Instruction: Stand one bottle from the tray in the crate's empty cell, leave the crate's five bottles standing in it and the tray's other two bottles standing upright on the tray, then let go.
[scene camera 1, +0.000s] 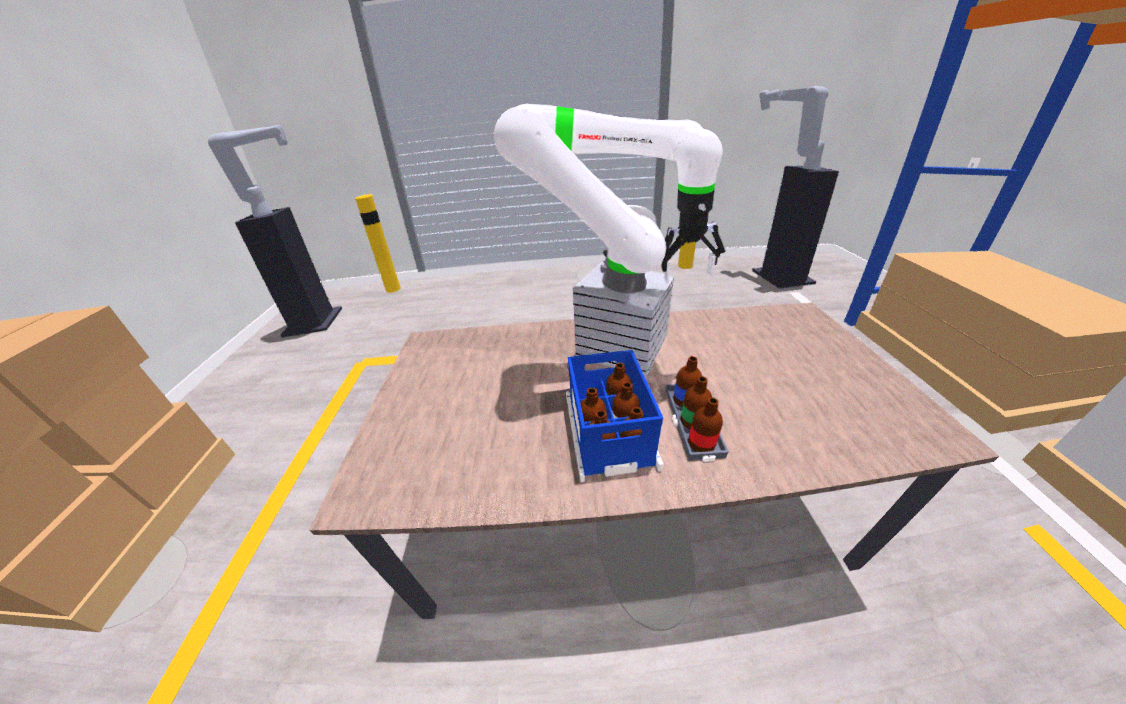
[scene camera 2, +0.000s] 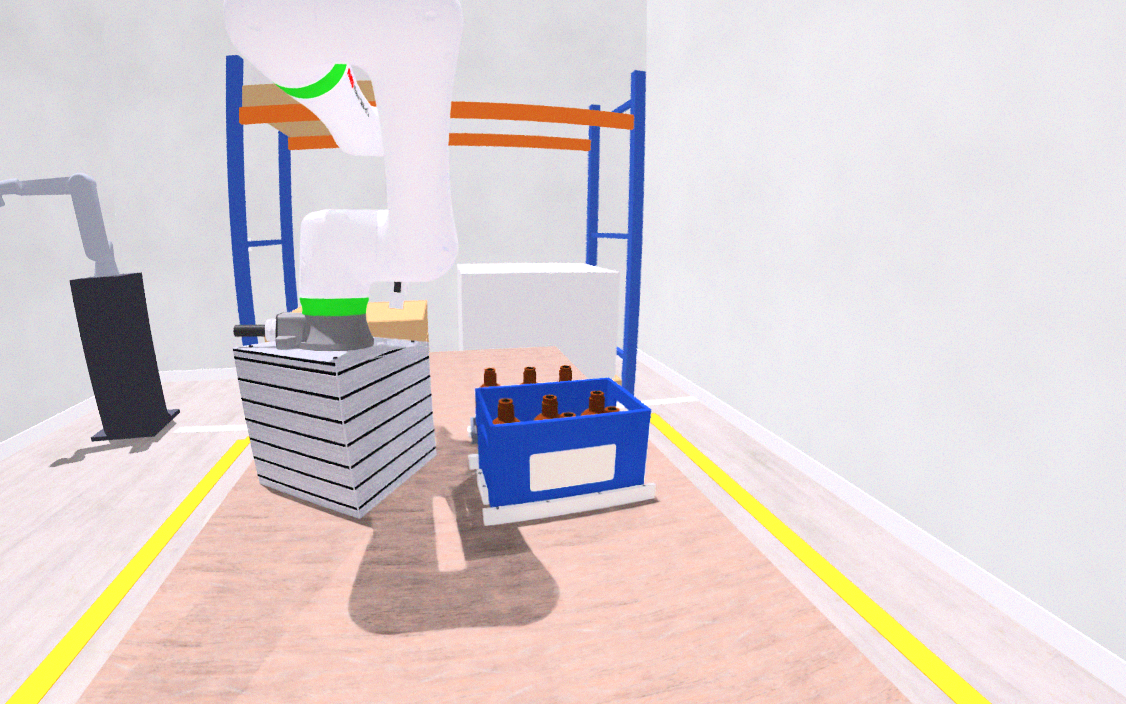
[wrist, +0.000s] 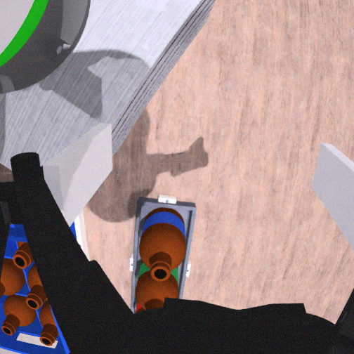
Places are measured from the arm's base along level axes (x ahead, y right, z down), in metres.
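Pixels of known places: gripper, between the fingertips: (scene camera 1: 688, 277) (scene camera 2: 398, 300); arm's base, origin of its link: (scene camera 1: 624, 282) (scene camera 2: 335, 345).
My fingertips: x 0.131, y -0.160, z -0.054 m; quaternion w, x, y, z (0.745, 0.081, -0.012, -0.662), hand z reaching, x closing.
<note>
For each thing: its top centre in the pictures, then the offset to it from my fingertips. Level surfaces: height alone.
- blue-labelled, centre of its top: (scene camera 2: 490, 369) (scene camera 1: 693, 358) dz +0.159, dx +0.193, dy +0.057 m
- green-labelled, centre of its top: (scene camera 2: 529, 368) (scene camera 1: 702, 379) dz +0.159, dx +0.282, dy +0.074 m
- red-labelled, centre of its top: (scene camera 2: 565, 366) (scene camera 1: 713, 400) dz +0.159, dx +0.365, dy +0.089 m
- blue crate, centre of its top: (scene camera 2: 558, 398) (scene camera 1: 610, 384) dz +0.143, dx +0.258, dy +0.320 m
- wooden table, height of its surface: dz +0.319 m
My gripper (scene camera 1: 694, 262) (wrist: 216, 155) is open and empty, high above the table; the arm mostly hides it in scene camera 2. In the wrist view the grey tray (wrist: 191, 222) lies below the fingertips' line. Three brown bottles stand upright on the tray: blue-labelled (scene camera 1: 687, 381) (wrist: 162, 245), green-labelled (scene camera 1: 696, 401) (wrist: 156, 292) and red-labelled (scene camera 1: 705, 427). The blue crate (scene camera 1: 618, 450) (scene camera 2: 506, 464) holds five upright brown bottles. Its empty cell is at the back left in scene camera 1, on the robot base's side. The wrist view cuts off part of the crate.
The wooden table (scene camera 1: 465, 473) (scene camera 2: 705, 614) carries the crate left of the tray in scene camera 1. The robot's ribbed pedestal (scene camera 1: 614, 323) (scene camera 2: 298, 431) (wrist: 165, 70) stands close behind the crate. White holders sit around the crate's base. The arm's shadow falls beside the crate.
</note>
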